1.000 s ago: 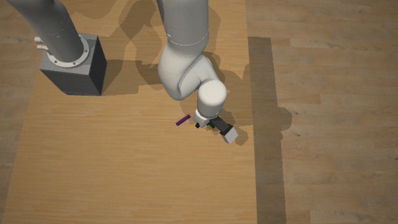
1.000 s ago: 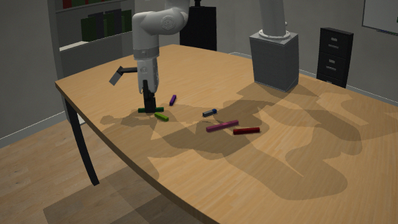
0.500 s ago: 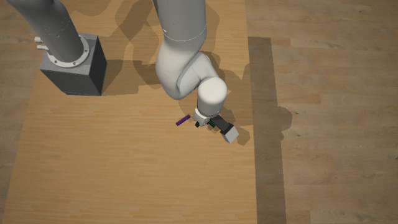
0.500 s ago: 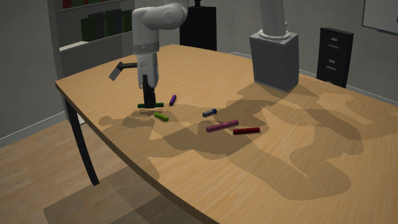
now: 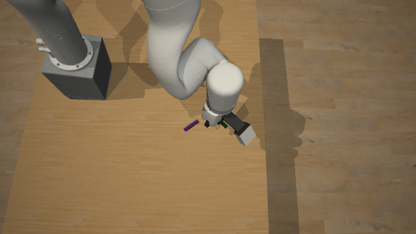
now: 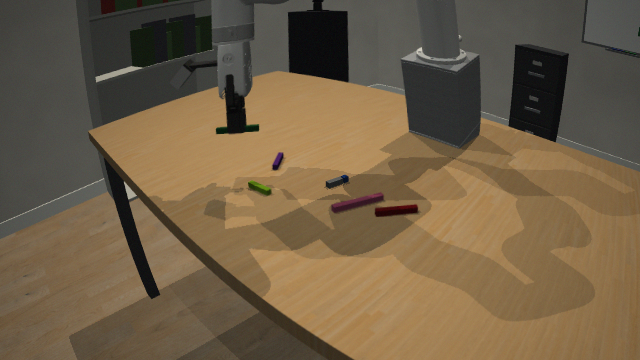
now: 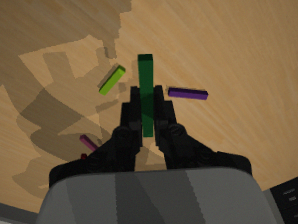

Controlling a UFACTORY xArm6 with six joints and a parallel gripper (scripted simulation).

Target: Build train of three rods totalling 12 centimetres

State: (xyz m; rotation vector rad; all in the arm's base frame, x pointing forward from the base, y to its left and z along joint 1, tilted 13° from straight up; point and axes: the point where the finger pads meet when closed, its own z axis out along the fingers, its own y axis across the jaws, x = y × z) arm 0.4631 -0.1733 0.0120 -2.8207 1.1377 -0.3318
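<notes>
Right now my hand is 140 mm to the right of the grey rod, 110 mm above it and 100 mm past it. From my hand the other things lie so: green rod (20 mm below); purple rod (110 mm below, 90 mm behind); lime rod (110 mm below, 60 mm to the left).
</notes>
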